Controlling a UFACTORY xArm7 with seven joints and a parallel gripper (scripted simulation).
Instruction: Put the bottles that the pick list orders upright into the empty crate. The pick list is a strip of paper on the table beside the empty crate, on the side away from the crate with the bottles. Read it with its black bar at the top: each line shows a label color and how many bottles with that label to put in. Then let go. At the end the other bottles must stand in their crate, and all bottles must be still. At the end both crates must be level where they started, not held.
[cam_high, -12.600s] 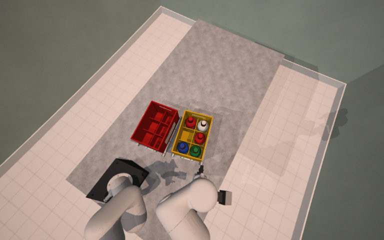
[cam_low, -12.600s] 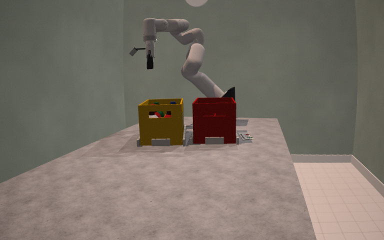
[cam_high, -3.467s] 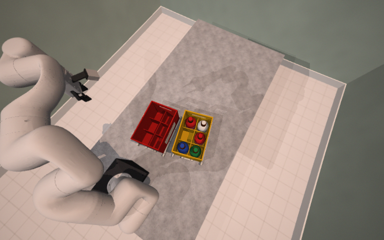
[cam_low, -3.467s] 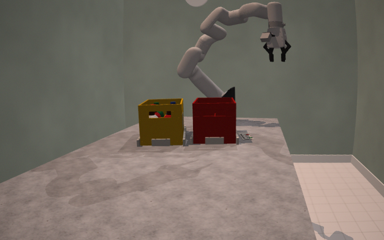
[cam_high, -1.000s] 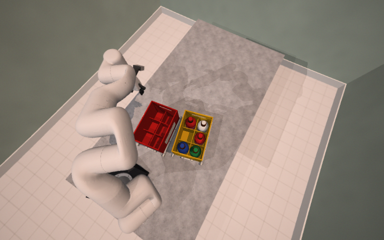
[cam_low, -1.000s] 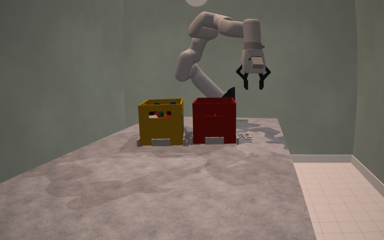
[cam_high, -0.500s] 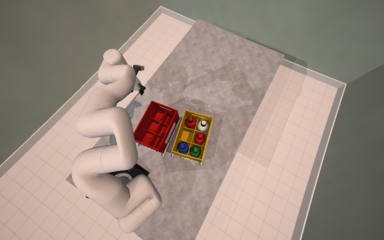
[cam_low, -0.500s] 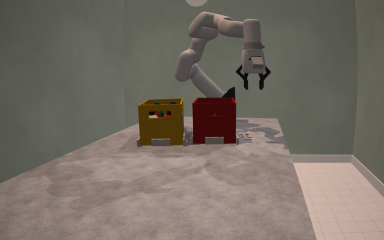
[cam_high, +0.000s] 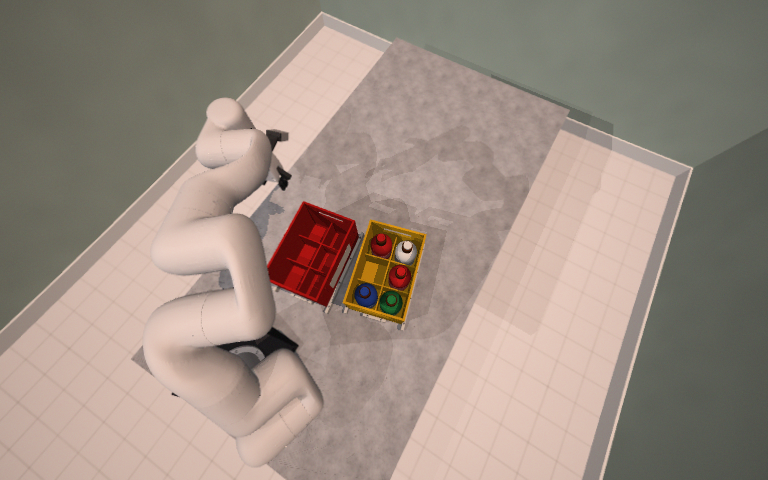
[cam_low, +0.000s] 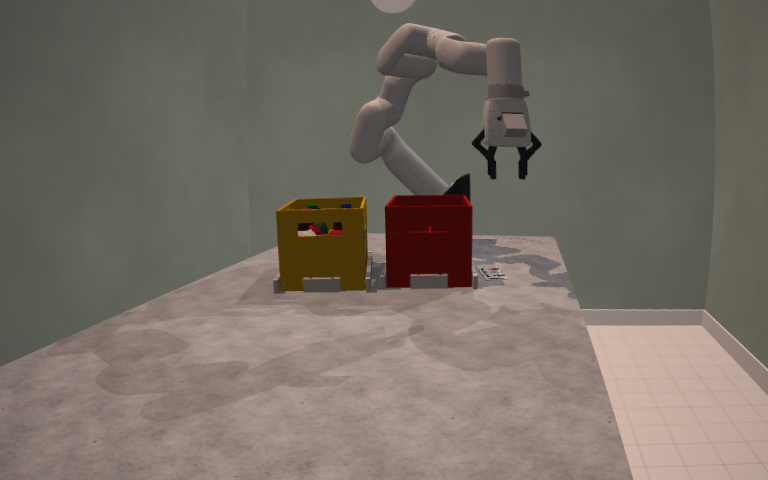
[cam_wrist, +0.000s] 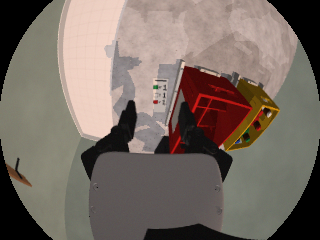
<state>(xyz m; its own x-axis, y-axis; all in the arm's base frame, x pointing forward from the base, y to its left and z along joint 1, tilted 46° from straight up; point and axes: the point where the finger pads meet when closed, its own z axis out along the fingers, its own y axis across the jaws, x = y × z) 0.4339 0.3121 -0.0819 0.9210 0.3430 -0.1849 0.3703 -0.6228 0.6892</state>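
My hand is 49 cm to the left of the green-labelled bottle, 16 cm above it and 5 cm past it. From my hand the other things lie so: blue bottle 42 cm to the right, 16 cm below, 8 cm behind; red crate 20 cm to the right, 17 cm below, 8 cm behind; pick list 25 cm below, 13 cm behind, 6 cm to the right.
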